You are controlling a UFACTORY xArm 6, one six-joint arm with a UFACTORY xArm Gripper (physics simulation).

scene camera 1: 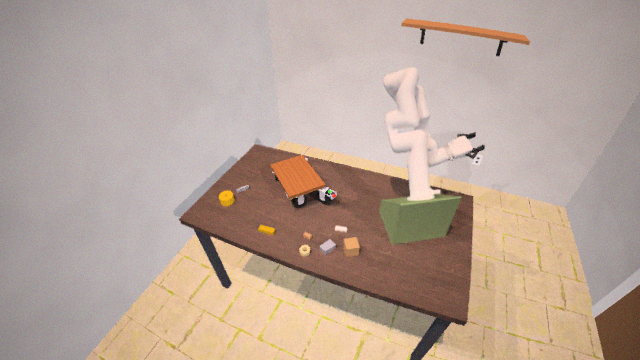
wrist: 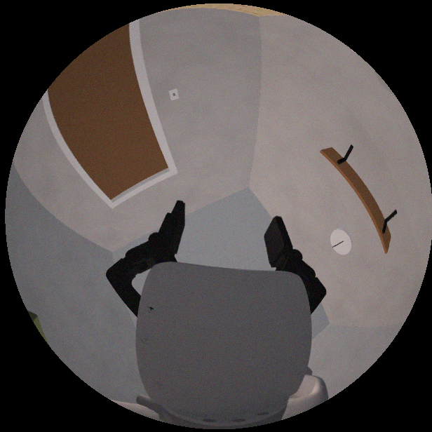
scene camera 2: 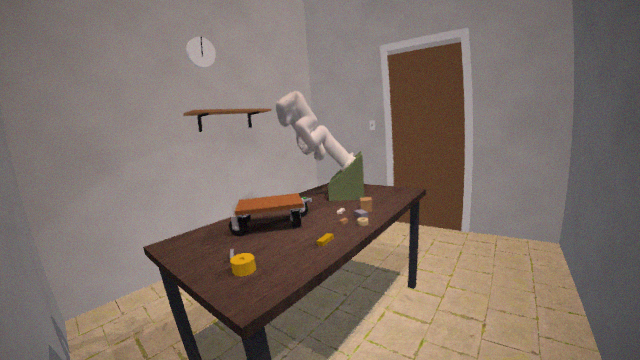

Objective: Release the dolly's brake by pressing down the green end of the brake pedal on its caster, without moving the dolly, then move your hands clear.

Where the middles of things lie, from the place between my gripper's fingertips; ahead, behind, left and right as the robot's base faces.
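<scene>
There's the dolly (scene camera 1: 297, 177), and my hand is 300 mm above it, 240 mm to the right of it and still 880 mm short of it.
</scene>
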